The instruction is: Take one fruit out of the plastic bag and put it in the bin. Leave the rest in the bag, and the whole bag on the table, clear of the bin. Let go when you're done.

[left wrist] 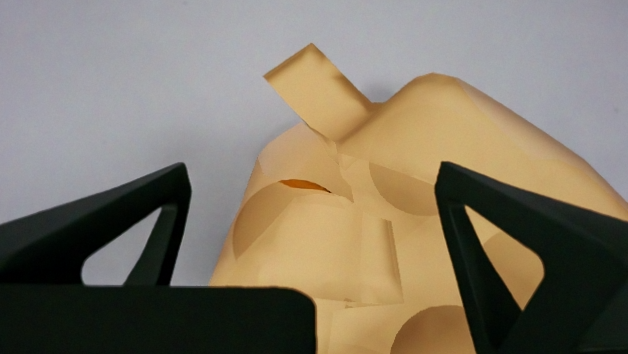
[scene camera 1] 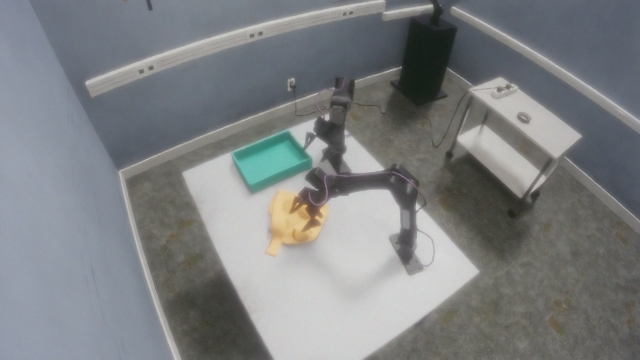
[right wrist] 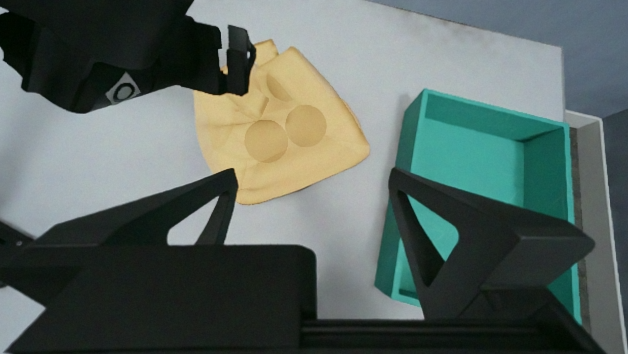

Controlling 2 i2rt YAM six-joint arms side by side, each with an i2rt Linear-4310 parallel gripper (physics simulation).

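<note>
A tan plastic bag (scene camera 1: 281, 224) (left wrist: 450, 125) (right wrist: 320, 162) lies on the table with its strap sticking out at one end. Round bulges show under its film. A sliver of an orange fruit (left wrist: 305, 185) shows through a slit in the left wrist view; the rest of it is hidden. The teal bin (scene camera 1: 277, 178) (right wrist: 407, 135) stands apart from the bag, and no fruit shows in its visible part. My left gripper (scene camera 1: 300, 221) (left wrist: 312, 175) is open above the bag, near its strap end. My right gripper (scene camera 1: 314, 154) (right wrist: 313, 176) is open, above and beside the bin.
The left arm (right wrist: 125, 55) reaches over the bag at the upper left of the right wrist view. The white table (scene camera 1: 350, 300) carries both arms. A wall (scene camera 1: 200, 110) runs behind the bin. A white cart (scene camera 1: 530, 127) and a black stand (scene camera 1: 430, 60) stand on the floor beyond the table.
</note>
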